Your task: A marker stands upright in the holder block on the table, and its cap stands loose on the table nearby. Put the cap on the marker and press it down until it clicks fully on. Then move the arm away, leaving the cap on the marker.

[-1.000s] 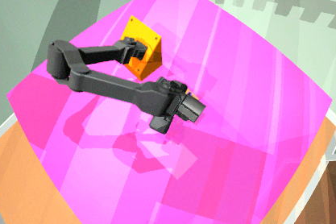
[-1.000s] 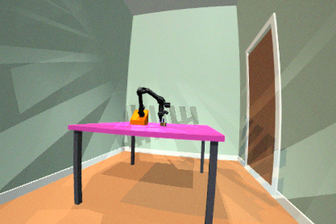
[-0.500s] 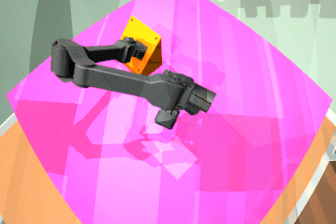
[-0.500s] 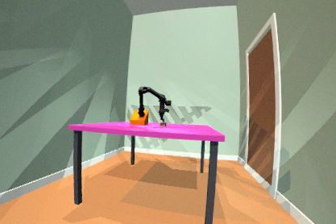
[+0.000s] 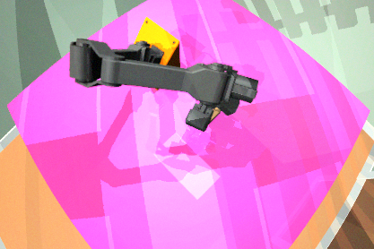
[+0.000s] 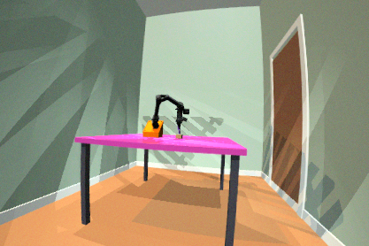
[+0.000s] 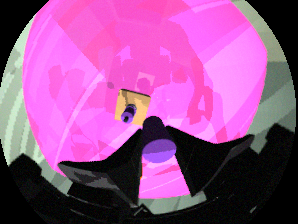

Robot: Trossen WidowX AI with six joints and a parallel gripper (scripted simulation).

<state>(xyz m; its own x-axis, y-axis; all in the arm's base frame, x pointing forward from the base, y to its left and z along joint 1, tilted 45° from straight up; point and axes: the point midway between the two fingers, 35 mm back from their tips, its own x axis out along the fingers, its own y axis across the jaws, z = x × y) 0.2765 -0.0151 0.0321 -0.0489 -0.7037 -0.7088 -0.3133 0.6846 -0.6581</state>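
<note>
The purple marker lies 40 mm to the left of my gripper tip and 40 mm below it. The rest, counted from my gripper tip: holder block 40 mm to the left, 90 mm below; purple cap 10 mm above.
</note>
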